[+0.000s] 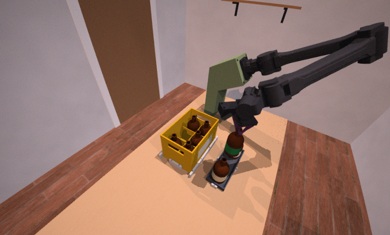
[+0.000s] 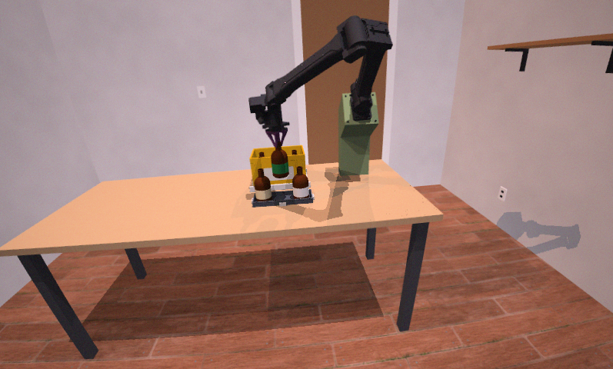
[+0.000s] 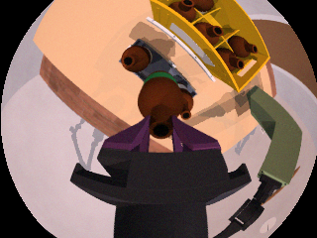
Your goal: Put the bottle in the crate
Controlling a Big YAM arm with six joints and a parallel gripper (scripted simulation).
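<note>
My gripper is now 60 mm above the glass bottle. Round my hand: dark tray 250 mm below; yellow crate 20 mm ahead, 220 mm to the right, 180 mm below.
</note>
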